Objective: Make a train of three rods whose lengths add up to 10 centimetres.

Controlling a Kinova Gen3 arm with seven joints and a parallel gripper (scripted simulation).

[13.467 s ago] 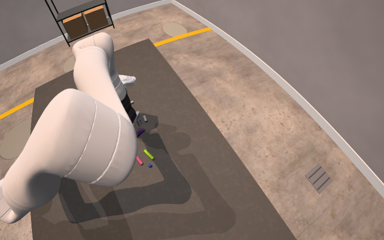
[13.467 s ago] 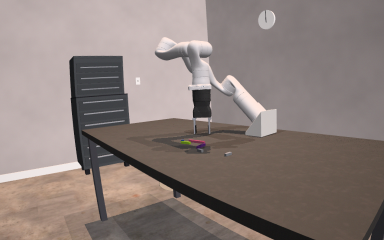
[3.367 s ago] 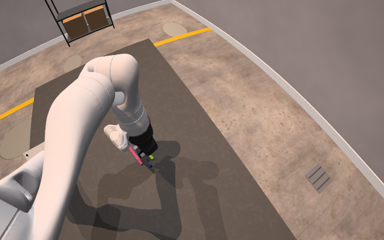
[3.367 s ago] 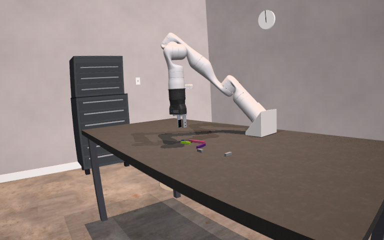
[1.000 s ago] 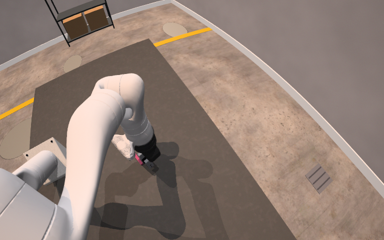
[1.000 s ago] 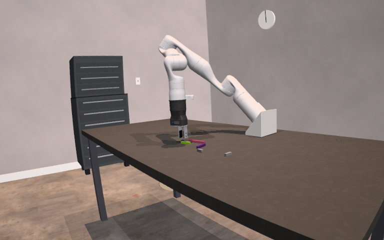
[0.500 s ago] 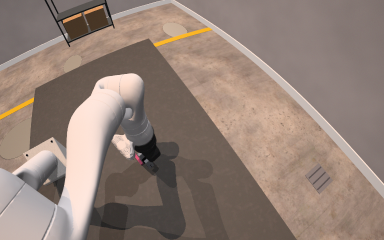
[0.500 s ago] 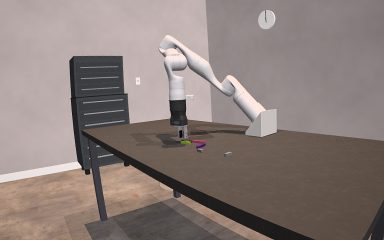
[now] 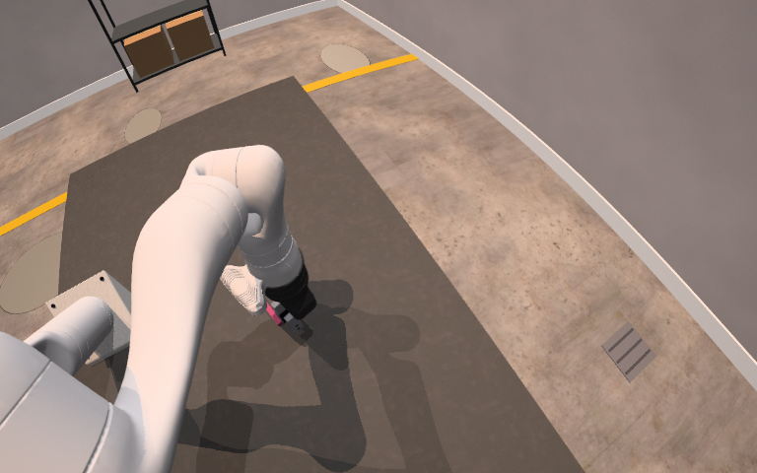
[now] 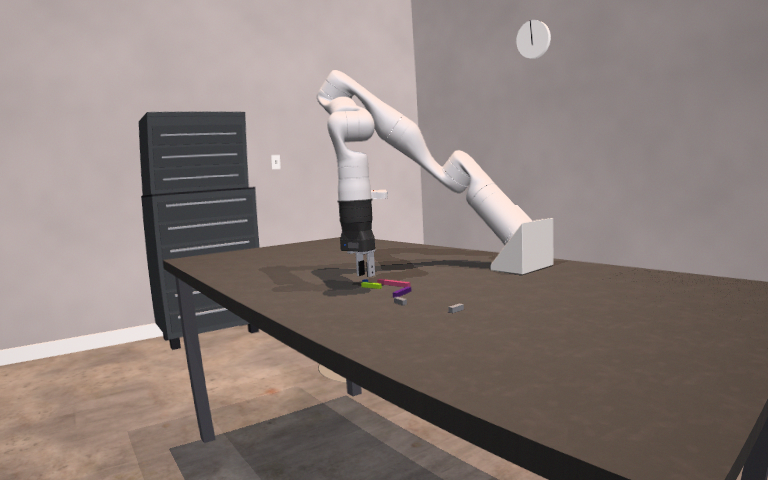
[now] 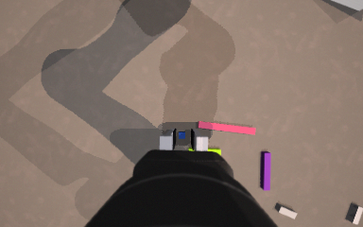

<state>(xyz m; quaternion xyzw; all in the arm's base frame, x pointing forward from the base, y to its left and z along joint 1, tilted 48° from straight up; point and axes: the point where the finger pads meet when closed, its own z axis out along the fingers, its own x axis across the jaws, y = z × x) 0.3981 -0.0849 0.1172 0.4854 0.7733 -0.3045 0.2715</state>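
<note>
The blue rod lies 3 cm below my hand. The rest, counted from my hand: lime rod: 4 cm to the left, 3 cm below, 1 cm ahead; purple rod: 15 cm to the left, 3 cm below; pink rod: 6 cm to the left, 4 cm behind, 3 cm below.
</note>
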